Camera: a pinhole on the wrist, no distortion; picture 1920 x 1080 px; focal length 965.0 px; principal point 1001.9 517.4 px. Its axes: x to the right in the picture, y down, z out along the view. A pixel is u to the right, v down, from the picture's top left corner.
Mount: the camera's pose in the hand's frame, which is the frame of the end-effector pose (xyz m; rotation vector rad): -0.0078 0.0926 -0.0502 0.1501 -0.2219 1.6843
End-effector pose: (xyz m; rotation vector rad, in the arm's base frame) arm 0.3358 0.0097 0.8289 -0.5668 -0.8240 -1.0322
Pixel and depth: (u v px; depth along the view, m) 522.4 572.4 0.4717
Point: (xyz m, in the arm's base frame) -0.0074 0.1808 1.0266
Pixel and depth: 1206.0 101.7 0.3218
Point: 0.3634 0.2078 1.0822
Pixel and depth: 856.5 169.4 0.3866
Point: 0.2320 0.1686 1.1187
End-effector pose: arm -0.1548 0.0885 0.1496 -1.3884 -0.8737 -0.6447
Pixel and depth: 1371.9 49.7 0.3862
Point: 0.0107 0.4870 0.1672
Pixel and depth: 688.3 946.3 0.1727
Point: -0.2230 0.1780 0.0843
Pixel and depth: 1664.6 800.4 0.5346
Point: -0.1056 0.6336 -0.2243
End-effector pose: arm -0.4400 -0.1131 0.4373 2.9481 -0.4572 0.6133
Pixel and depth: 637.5 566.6 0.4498
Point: -0.2747 0.0100 0.1049
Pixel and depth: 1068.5 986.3 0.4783
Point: -0.5073 -0.0931 -0.0404
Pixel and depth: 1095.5 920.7 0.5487
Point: -0.4824 -0.1071 -0.1079
